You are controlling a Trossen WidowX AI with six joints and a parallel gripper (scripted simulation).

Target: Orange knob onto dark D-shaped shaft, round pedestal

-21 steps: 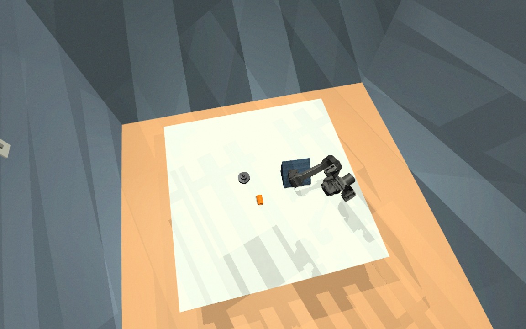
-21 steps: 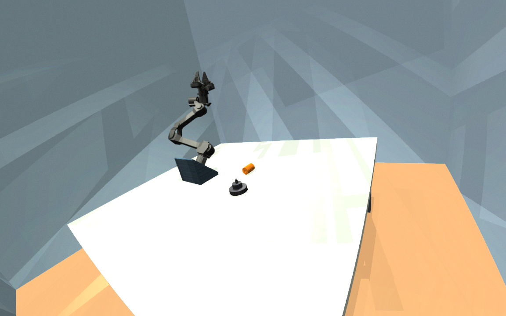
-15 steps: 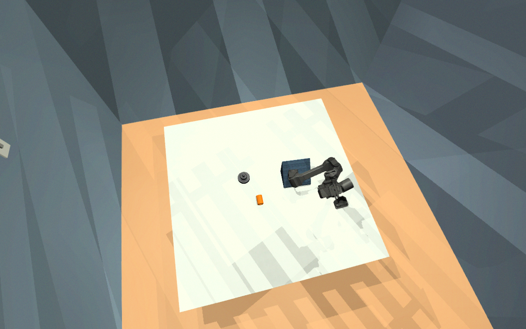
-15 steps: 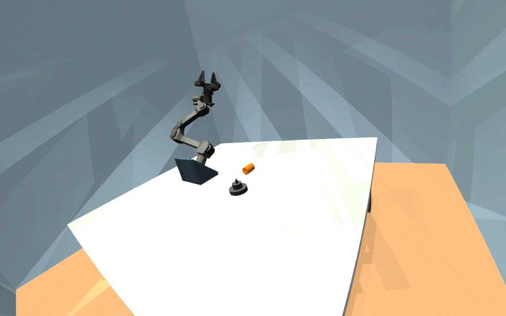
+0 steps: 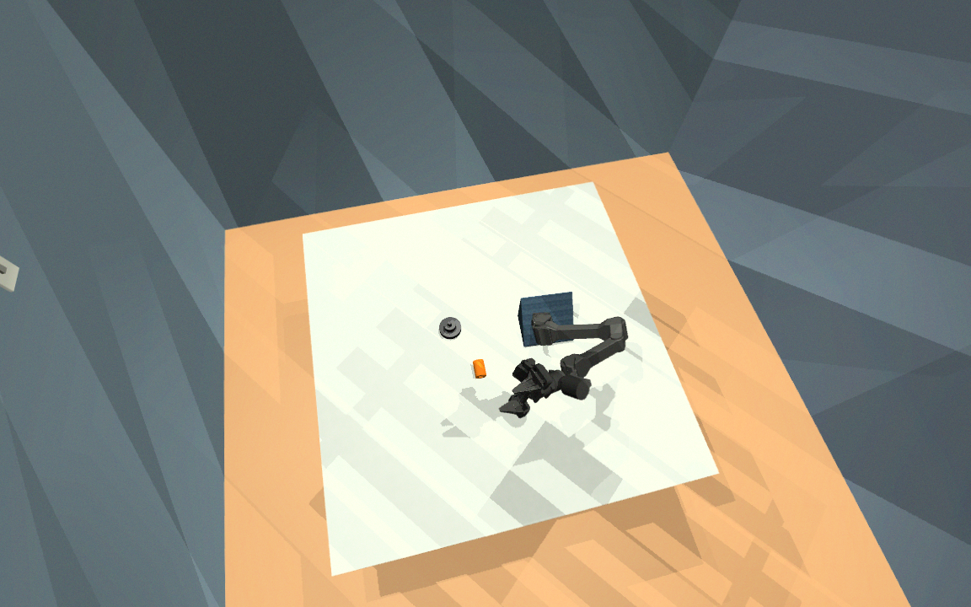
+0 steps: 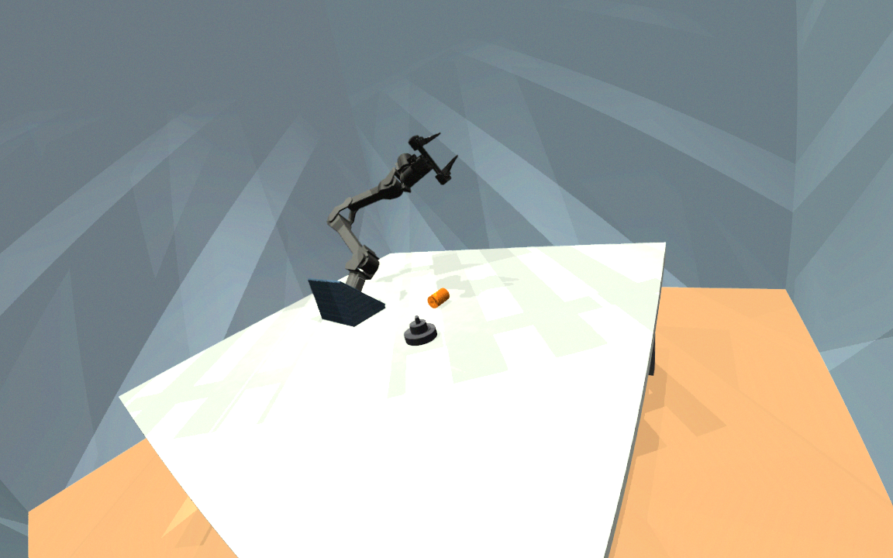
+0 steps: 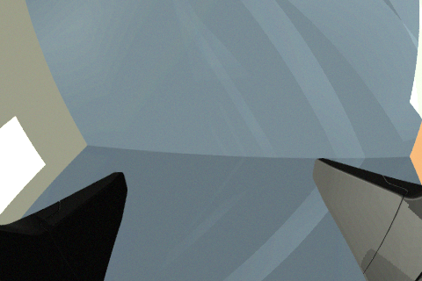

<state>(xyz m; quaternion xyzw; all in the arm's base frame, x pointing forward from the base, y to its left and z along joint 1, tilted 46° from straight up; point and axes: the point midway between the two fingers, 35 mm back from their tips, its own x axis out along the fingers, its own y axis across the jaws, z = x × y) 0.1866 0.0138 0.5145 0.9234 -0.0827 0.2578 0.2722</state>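
Now: the orange knob 5 cm ahead of my gripper tip, 24 cm to the right of it and 44 cm below it. The rest, counted from my gripper tip: round pedestal 14 cm ahead, 42 cm to the right, 43 cm below.
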